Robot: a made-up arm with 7 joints. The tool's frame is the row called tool. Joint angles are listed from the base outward. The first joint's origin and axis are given. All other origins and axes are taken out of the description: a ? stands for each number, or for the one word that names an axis. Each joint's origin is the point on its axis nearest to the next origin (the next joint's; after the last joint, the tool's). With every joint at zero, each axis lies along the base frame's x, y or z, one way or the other. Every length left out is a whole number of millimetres.
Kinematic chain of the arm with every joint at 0, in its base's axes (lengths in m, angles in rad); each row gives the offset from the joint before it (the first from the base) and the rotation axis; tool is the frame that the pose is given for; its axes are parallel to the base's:
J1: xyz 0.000 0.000 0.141 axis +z
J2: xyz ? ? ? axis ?
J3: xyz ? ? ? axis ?
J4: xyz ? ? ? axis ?
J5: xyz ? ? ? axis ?
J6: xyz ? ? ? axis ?
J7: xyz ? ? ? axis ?
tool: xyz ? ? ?
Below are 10 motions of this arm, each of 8 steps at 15 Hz.
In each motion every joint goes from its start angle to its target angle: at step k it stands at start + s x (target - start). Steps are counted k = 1, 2, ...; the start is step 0. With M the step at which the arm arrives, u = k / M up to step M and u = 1 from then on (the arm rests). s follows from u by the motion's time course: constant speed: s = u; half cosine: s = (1 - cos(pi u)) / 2; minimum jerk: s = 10 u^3 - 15 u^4 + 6 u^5.
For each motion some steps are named. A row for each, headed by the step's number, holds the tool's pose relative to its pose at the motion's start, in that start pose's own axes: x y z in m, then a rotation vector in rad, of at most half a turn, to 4 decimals.
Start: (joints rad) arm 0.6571 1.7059 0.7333 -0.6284 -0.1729 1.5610 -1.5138
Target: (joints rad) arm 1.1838 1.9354 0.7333 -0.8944 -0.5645 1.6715 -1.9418
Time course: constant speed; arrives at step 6
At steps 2, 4, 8:
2: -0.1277 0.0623 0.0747 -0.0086 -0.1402 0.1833
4: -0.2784 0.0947 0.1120 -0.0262 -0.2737 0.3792
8: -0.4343 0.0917 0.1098 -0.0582 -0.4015 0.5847

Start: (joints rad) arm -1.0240 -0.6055 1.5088 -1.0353 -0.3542 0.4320 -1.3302
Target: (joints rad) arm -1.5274 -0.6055 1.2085 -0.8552 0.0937 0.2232 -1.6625
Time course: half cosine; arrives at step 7
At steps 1, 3, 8:
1: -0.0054 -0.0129 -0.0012 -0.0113 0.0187 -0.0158
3: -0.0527 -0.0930 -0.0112 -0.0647 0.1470 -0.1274
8: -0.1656 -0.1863 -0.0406 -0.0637 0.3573 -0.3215

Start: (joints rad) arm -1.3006 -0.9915 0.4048 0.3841 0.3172 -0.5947 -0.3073
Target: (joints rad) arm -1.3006 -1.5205 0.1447 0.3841 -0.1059 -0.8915 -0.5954
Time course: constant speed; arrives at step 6
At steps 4, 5, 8:
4: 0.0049 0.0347 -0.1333 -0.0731 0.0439 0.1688
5: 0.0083 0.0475 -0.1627 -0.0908 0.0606 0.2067
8: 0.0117 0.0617 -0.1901 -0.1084 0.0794 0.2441

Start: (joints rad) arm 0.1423 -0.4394 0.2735 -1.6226 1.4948 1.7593 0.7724
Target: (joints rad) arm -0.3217 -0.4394 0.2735 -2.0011 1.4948 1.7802 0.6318
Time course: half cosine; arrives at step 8
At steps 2, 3, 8:
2: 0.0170 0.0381 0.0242 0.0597 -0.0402 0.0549
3: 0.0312 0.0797 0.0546 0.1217 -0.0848 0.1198
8: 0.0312 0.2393 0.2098 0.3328 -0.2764 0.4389

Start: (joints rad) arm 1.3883 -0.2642 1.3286 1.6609 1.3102 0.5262 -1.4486
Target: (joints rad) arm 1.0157 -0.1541 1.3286 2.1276 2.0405 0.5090 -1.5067
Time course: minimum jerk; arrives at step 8
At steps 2, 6, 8:
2: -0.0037 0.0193 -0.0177 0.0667 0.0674 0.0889
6: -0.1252 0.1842 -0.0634 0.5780 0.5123 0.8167
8: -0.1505 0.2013 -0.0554 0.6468 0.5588 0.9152

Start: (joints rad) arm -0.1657 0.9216 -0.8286 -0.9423 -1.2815 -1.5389 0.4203
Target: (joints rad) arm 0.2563 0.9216 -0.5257 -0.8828 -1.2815 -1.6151 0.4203
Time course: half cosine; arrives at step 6
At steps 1, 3, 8:
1: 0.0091 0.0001 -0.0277 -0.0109 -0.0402 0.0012
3: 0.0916 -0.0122 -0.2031 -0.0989 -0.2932 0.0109
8: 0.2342 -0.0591 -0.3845 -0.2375 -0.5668 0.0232

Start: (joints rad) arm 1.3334 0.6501 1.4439 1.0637 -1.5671 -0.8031 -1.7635
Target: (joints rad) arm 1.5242 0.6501 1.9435 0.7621 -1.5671 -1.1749 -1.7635
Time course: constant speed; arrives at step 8
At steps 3, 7, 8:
3: 0.0137 -0.0460 -0.0479 0.0175 0.1154 -0.2206
7: 0.0193 -0.1214 -0.1117 0.0285 0.2789 -0.5117
8: 0.0177 -0.1432 -0.1277 0.0292 0.3214 -0.5839

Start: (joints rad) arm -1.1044 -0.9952 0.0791 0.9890 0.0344 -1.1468 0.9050
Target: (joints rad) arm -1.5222 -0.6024 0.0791 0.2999 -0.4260 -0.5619 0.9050
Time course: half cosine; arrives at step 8
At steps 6, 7, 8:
6: -0.0481 -0.1717 -0.4881 -1.3647 -0.0902 0.0888
7: -0.0403 -0.2210 -0.5222 -1.5442 -0.1167 0.0858
8: -0.0370 -0.2388 -0.5320 -1.6073 -0.1267 0.0843

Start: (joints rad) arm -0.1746 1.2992 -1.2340 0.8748 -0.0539 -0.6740 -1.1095
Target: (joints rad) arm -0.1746 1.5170 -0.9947 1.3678 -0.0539 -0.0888 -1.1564
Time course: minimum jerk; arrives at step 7
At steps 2, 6, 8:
2: -0.0198 -0.0128 0.0318 0.0612 0.0600 -0.0338
6: -0.0941 -0.0903 0.2107 0.4279 0.4085 -0.3392
8: -0.0954 -0.0927 0.2152 0.4386 0.4179 -0.3503

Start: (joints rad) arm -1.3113 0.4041 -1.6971 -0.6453 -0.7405 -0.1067 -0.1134
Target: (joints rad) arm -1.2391 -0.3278 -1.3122 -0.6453 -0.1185 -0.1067 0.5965
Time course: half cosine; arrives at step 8
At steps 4, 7, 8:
4: -0.0162 -0.0766 0.0787 0.4816 -0.1862 0.3270
7: -0.0099 -0.1597 0.1542 1.0156 -0.1876 0.3784
8: -0.0081 -0.1669 0.1603 1.0589 -0.1795 0.3703

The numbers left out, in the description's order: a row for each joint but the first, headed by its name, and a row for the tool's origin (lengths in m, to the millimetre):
J2: xyz -0.101 0.032 0.000, axis -x
J3: xyz 0.000 0.117 -0.081, axis +z
J4: xyz 0.082 -0.248 0.000, axis +y
J5: xyz -0.339 0.000 -0.039, axis +x
J6: xyz 0.000 -0.354 -0.153, axis -z
J7: xyz -0.026 0.355 0.000, axis -y
tool: xyz 0.054 0.000 0.036

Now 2 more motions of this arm.
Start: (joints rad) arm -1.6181 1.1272 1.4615 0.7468 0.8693 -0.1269 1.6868
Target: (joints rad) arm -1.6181 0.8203 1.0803 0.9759 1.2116 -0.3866 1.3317
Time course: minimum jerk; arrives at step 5
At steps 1, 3, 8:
1: -0.0047 0.0049 0.0076 0.0054 0.0017 -0.0350
3: -0.0597 0.0517 0.0802 0.1392 0.0001 -0.4143
8: -0.0882 0.0724 0.1114 0.2543 -0.0163 -0.5990

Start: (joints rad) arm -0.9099 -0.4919 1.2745 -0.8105 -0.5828 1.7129 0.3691
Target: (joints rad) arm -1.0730 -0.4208 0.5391 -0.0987 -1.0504 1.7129 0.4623
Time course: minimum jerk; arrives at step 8
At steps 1, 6, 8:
1: 0.0080 -0.0036 0.0062 -0.0115 -0.0222 0.0039
6: 0.1991 -0.0813 0.4063 -0.7479 -1.0528 0.2960
8: 0.1964 -0.0779 0.4435 -0.8492 -1.1406 0.3416

